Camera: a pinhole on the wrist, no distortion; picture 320 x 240 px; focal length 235.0 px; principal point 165.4 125.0 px. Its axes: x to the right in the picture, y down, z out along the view. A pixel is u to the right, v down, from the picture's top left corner.
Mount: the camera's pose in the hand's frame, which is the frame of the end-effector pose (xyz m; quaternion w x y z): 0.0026 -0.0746 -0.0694 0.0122 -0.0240 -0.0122 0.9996
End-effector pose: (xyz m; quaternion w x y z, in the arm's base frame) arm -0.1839 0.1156 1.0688 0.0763 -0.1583 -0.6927 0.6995
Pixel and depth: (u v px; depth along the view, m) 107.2 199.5 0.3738
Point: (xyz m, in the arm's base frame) -0.3764 -0.1428 1.2601
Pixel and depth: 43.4 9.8 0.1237
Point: -0.2635 0.0809 1.0794
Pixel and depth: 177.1 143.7 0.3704
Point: -0.2621 -0.1748 1.1815
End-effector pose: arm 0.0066 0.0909 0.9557 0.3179 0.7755 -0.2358 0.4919
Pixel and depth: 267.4 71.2 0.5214
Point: 0.1532 -0.2436 0.6021
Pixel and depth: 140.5 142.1 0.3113
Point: 0.2349 -0.0135 0.8703
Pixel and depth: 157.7 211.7 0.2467
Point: 0.2290 0.0820 0.8528
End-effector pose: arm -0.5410 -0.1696 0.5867 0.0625 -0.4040 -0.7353 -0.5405
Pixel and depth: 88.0 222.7 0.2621
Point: -0.6502 0.0158 0.4037
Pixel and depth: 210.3 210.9 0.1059
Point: -0.5897 -0.1632 0.4743
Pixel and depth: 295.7 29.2 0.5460
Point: -0.0722 0.0689 0.3327
